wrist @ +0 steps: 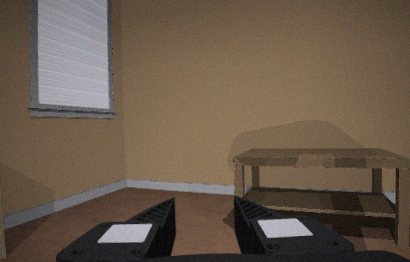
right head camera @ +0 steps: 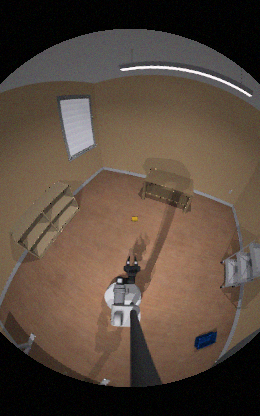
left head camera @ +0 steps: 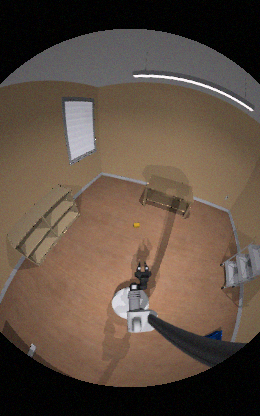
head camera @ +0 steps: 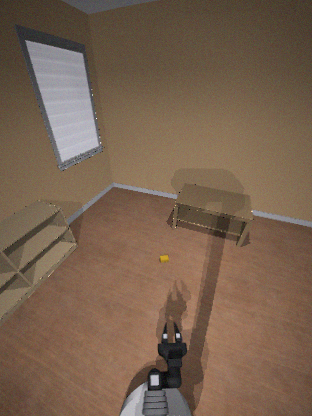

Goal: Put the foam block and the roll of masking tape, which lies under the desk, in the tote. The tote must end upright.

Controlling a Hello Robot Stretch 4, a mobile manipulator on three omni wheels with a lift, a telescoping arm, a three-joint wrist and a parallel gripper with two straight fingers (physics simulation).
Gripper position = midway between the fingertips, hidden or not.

Observation:
In view: my gripper (wrist: 204, 214), a low wooden table (right head camera: 170, 186) and a window (head camera: 58, 69).
The low wooden table shows as well in the left head camera view (left head camera: 158, 189). The window also shows in the right head camera view (right head camera: 74, 110) and in the left head camera view (left head camera: 77, 112).

